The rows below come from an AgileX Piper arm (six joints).
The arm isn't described. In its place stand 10 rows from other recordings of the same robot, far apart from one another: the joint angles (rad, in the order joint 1, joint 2, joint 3, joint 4, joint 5, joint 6), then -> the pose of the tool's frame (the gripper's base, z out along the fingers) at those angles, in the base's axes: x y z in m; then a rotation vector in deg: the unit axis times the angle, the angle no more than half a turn.
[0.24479, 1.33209, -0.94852, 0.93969, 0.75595, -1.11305] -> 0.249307 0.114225 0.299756 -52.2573 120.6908 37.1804
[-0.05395, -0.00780, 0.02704, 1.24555, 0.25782, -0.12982] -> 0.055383 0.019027 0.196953 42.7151 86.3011 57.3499
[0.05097, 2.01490, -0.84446, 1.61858, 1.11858, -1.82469] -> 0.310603 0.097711 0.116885 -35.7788 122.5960 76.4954
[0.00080, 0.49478, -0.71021, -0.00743, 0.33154, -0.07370] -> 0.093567 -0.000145 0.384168 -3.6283 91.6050 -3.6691
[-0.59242, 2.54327, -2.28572, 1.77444, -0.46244, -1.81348] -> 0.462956 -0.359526 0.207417 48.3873 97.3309 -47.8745
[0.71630, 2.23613, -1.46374, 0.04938, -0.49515, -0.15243] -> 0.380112 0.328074 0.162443 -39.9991 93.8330 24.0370
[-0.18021, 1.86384, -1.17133, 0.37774, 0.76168, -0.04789] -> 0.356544 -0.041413 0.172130 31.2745 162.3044 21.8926
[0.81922, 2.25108, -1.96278, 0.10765, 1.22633, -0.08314] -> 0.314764 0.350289 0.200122 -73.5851 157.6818 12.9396
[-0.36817, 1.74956, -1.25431, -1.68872, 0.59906, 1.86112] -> 0.353439 -0.190958 0.290431 49.7380 96.9817 -40.7861
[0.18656, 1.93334, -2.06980, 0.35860, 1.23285, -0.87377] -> 0.410209 0.108092 0.378706 -70.7860 123.8047 11.4301
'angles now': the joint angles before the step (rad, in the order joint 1, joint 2, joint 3, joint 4, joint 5, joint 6). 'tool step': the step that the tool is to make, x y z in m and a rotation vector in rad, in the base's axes. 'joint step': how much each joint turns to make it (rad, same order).
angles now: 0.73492, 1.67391, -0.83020, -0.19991, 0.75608, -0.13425
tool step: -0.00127, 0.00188, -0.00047, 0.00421, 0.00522, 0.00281
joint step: 0.00616, 0.00208, -0.00085, 0.00928, -0.00061, -0.00298
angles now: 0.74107, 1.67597, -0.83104, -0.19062, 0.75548, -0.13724
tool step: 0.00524, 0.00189, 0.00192, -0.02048, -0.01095, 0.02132
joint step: -0.00091, 0.01234, -0.02508, -0.02681, 0.01792, -0.00666
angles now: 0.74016, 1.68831, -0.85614, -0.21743, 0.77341, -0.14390
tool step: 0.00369, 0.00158, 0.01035, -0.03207, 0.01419, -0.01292
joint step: 0.00000, -0.00207, -0.04786, -0.00280, 0.08421, 0.00104
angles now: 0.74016, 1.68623, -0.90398, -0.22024, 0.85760, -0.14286
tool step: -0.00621, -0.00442, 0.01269, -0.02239, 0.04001, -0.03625
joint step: 0.00001, -0.03587, -0.01409, 0.02906, 0.09707, 0.00273
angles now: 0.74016, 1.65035, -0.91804, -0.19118, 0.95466, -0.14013
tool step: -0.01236, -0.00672, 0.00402, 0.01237, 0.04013, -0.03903
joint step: -0.00002, -0.04458, 0.03540, 0.04929, 0.03164, 0.00541
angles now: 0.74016, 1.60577, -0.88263, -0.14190, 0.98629, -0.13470
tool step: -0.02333, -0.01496, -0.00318, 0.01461, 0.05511, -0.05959
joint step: 0.00001, -0.07231, 0.09920, 0.06246, 0.00598, 0.02144
